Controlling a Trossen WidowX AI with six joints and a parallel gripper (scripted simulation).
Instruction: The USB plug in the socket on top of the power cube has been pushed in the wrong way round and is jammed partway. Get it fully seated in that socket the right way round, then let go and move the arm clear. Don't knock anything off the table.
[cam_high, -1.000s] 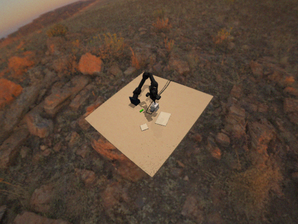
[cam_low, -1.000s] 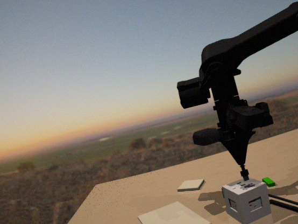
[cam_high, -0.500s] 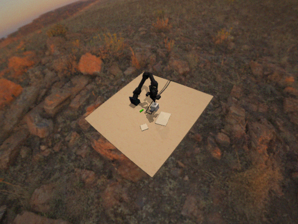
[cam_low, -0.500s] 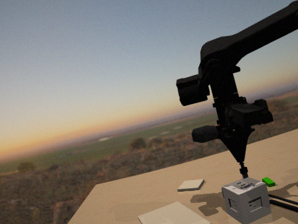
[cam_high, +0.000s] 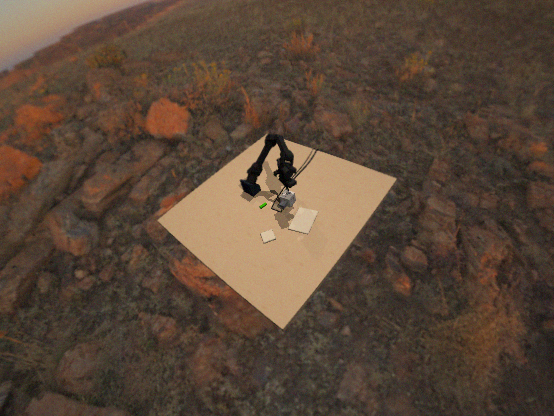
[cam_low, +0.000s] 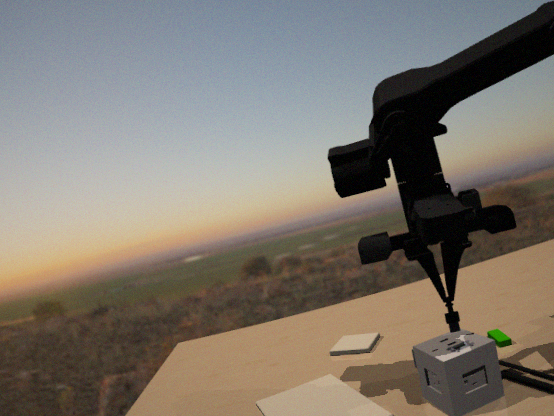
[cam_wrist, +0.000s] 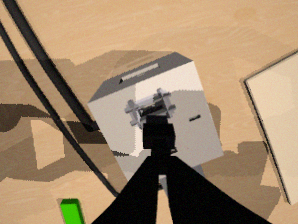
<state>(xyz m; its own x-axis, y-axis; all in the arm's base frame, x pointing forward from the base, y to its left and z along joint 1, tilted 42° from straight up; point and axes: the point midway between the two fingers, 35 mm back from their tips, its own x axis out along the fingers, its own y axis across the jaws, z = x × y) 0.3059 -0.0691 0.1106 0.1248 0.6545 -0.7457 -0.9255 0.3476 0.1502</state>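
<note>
The black USB plug lies 2 cm below my gripper tip. The rest, counted from my gripper tip: white plate (18 cm ahead, 11 cm to the right, 13 cm below); then USB socket (1 cm to the left, 7 cm below); then green block (14 cm behind, 12 cm to the right, 13 cm below).
</note>
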